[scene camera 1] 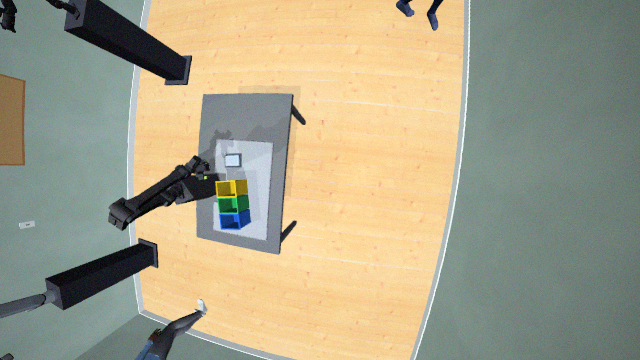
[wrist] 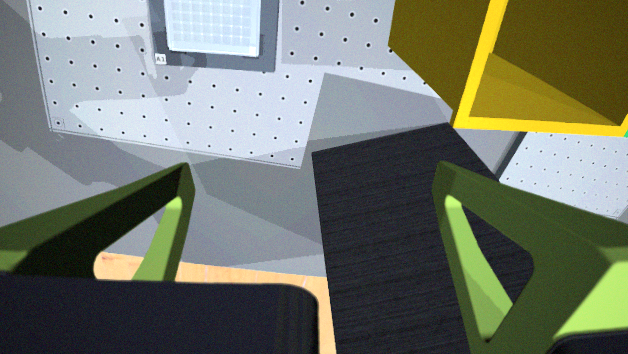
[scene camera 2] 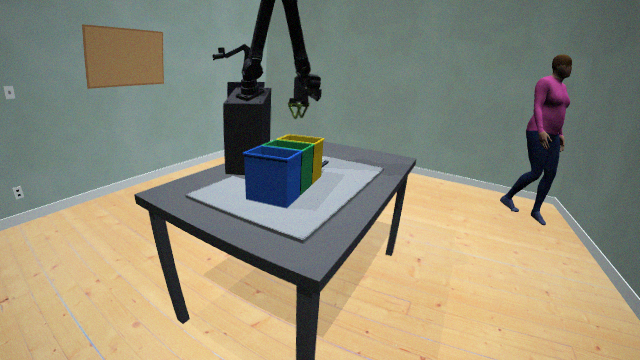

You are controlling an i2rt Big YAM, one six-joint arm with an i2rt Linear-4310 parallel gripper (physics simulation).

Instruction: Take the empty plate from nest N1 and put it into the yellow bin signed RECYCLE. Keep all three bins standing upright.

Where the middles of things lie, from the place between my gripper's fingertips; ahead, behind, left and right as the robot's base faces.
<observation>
The yellow bin (wrist: 539, 73) is 110 mm ahead of my hand, 140 mm to the right of it and 160 mm below it. From my hand the other things lie so: green bin (scene camera 2: 307, 156) (130 mm ahead, 260 mm to the right, 160 mm below); then blue bin (scene camera 2: 272, 175) (160 mm ahead, 390 mm to the right, 160 mm below).
</observation>
